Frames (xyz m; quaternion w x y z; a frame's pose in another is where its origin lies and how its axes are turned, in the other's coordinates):
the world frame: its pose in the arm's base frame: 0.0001 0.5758 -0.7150 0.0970 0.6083 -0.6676 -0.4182
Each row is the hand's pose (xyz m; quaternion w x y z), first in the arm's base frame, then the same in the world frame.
Working: the arm's base frame: its pose in the world frame: 0.2432 0.5354 -0.7050 0.0970 -0.6083 0.6676 0.4182

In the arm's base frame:
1: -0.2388 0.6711 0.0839 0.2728 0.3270 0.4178 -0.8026
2: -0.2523 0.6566 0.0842 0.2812 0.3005 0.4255 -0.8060
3: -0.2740 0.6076 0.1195 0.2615 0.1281 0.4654 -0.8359
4: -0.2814 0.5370 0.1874 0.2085 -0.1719 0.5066 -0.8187
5: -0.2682 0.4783 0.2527 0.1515 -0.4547 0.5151 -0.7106
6: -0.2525 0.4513 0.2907 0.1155 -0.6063 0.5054 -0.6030
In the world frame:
1: -0.3305 0.7064 -0.3100 0.2821 -0.8447 -0.1288 -0.4362
2: -0.3144 0.7178 -0.3079 0.2631 -0.8579 -0.1356 -0.4200
3: -0.2788 0.7620 -0.3380 0.1422 -0.8993 -0.2352 -0.3403
4: -0.2397 0.8196 -0.4072 0.0802 0.9019 0.3816 0.1856
5: -0.2152 0.8594 -0.4827 0.3086 0.8261 0.4713 0.0153
6: -0.2093 0.8761 -0.5286 0.4428 0.7430 0.4942 -0.0871

